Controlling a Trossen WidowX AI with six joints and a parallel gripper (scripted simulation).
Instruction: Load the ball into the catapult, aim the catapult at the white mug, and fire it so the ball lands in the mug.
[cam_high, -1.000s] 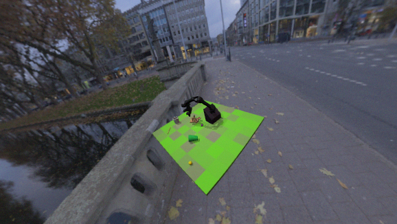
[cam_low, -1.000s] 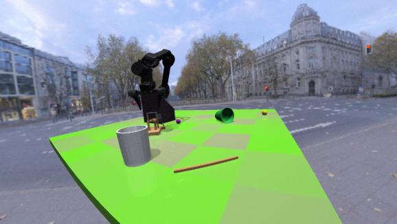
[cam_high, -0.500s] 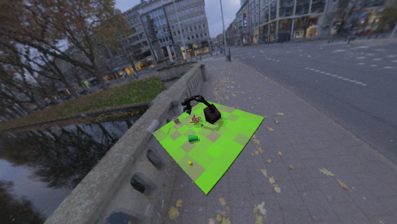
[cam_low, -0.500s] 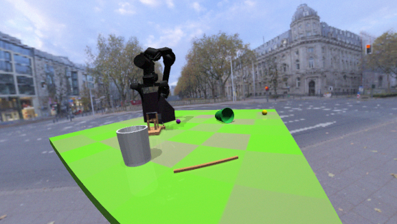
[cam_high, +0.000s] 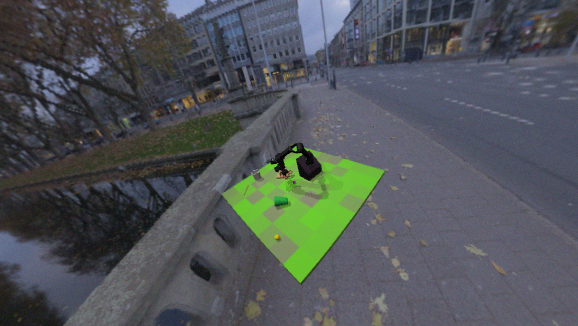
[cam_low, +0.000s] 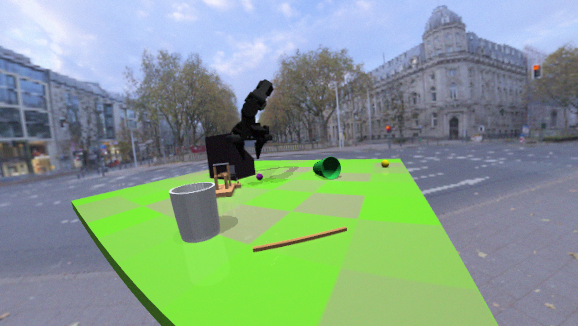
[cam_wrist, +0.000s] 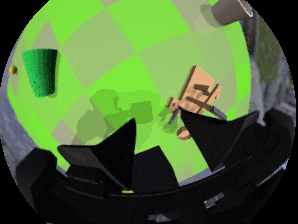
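My gripper tip is now 9 cm to the right of the purple ball, 9 cm above it and 4 cm past it. Also, from my gripper tip: thin wooden stick 37 cm ahead, 29 cm to the right, 10 cm below; then wooden catapult 8 cm to the right, 7 cm behind, 6 cm below; then pale grey mug 36 cm to the right, 17 cm ahead, 8 cm below.
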